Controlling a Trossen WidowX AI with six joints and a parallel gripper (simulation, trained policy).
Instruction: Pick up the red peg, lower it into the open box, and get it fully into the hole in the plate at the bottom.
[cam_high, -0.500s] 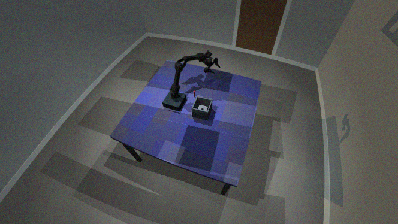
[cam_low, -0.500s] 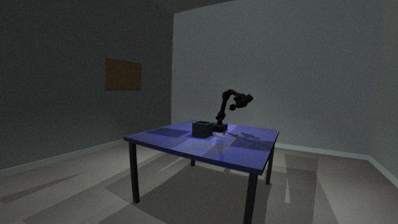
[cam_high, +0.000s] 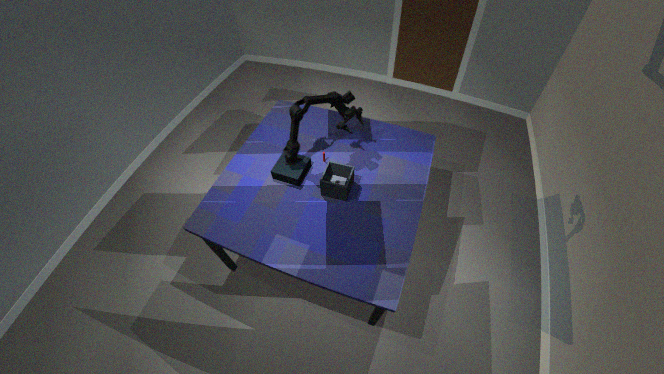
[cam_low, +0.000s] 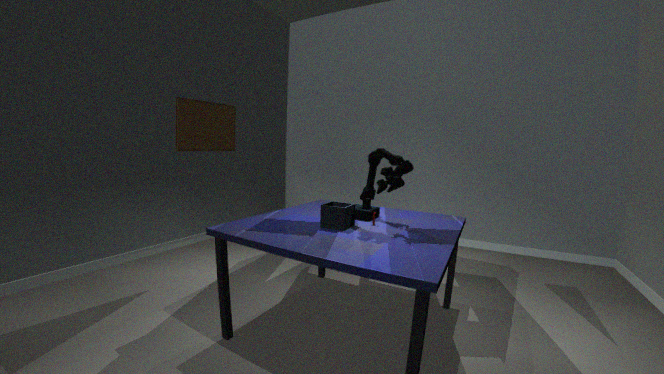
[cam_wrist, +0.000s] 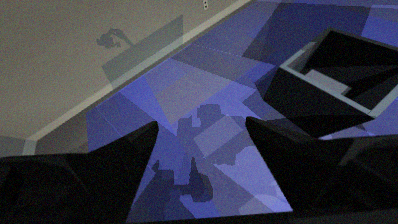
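My gripper tip is now 21 cm past the red peg, 20 cm above it and 7 cm to the left of it. The rest, counted from my gripper tip: pale plate 28 cm to the right, 20 cm below, 8 cm behind.
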